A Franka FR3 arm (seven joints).
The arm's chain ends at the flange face. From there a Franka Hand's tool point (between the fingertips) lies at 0.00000 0.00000 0.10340 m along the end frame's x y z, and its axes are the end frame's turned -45 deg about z.
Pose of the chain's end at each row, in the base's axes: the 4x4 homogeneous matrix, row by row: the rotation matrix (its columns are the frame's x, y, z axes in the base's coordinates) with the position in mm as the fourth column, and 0 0 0 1 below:
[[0.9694 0.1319 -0.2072 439.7], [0.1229 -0.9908 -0.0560 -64.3], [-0.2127 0.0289 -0.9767 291.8], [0 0 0 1]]
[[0.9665 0.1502 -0.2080 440.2], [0.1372 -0.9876 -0.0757 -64.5], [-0.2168 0.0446 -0.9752 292.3], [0 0 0 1]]
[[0.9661 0.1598 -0.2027 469.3], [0.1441 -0.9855 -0.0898 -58.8], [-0.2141 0.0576 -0.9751 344.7], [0 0 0 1]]
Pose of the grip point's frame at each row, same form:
[[0.5922 0.7787 -0.2072 418.3], [0.7875 -0.6137 -0.0560 -70.1], [-0.1708 -0.1300 -0.9767 190.8], [0 0 0 1]]
[[0.5772 0.7896 -0.2080 418.7], [0.7954 -0.6013 -0.0757 -72.3], [-0.1848 -0.1218 -0.9752 191.5], [0 0 0 1]]
[[0.5701 0.7961 -0.2027 448.3], [0.7987 -0.5950 -0.0898 -68.1], [-0.1921 -0.1107 -0.9751 243.9], [0 0 0 1]]

